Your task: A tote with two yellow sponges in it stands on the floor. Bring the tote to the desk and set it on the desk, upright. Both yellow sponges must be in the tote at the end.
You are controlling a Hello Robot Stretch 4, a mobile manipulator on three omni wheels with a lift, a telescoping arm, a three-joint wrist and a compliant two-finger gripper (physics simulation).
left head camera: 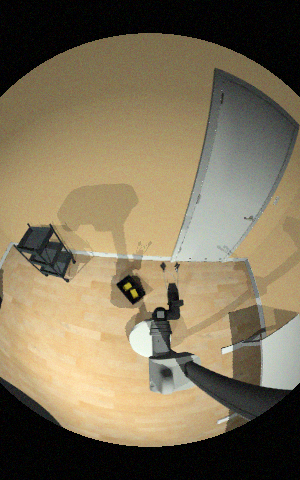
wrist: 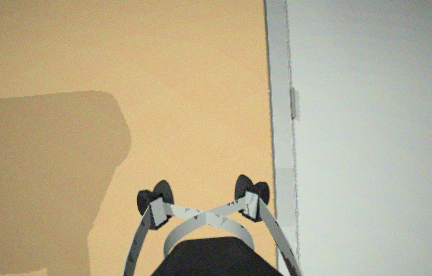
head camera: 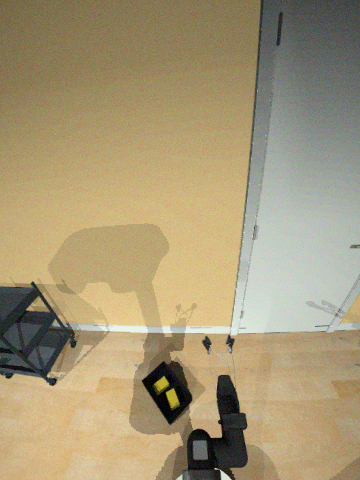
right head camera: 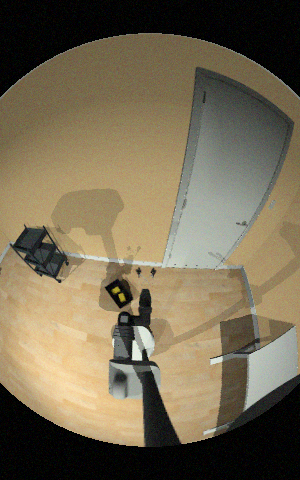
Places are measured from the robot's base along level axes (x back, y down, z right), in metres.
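Pixels of known places: gripper, between the fingertips: point(left head camera: 169, 261) point(wrist: 203, 192) point(head camera: 217, 335) point(right head camera: 145, 267); robot's base, origin of its link: point(left head camera: 149, 337) point(right head camera: 134, 342).
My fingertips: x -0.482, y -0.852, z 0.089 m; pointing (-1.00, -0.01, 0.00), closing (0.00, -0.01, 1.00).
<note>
Ahead of a thing's pixels: the offset from my fingertips to its top centre. "spot": to the spot under its first point. Level surfaces: height alone.
The black tote @[dx -0.090, dy +0.779, dz -0.302 m] point(head camera: 182, 389) point(left head camera: 122, 289) point(right head camera: 111, 295) stands upright on the floor near the wall. Two yellow sponges lie in it, one sponge @[dx -0.129, dy +0.831, dz -0.348 m] point(head camera: 161, 384) point(left head camera: 128, 286) point(right head camera: 116, 290) towards the wall and one sponge @[dx -0.047, dy +0.831, dz -0.261 m] point(head camera: 172, 398) point(left head camera: 134, 293) point(right head camera: 121, 297) nearer the robot. My gripper point(head camera: 219, 344) point(left head camera: 170, 266) point(right head camera: 146, 272) point(wrist: 203, 192) is open and empty, to the right of the tote and apart from it, pointing towards the wall. The white desk @[dy +0.160 m] point(left head camera: 282, 355) point(right head camera: 272, 362) shows at the right edge of both side head views. The tote does not show in the wrist view.
A dark three-shelf cart @[spot: dx -0.456, dy +0.422, dz -1.213 m] point(head camera: 47, 312) point(left head camera: 59, 240) point(right head camera: 52, 241) stands left of the tote by the wall. A closed door point(head camera: 305, 200) point(left head camera: 245, 175) point(right head camera: 232, 175) point(wrist: 365, 140) is ahead to the right. A desk foot point(left head camera: 232, 348) point(right head camera: 222, 358) reaches over the floor at the right.
</note>
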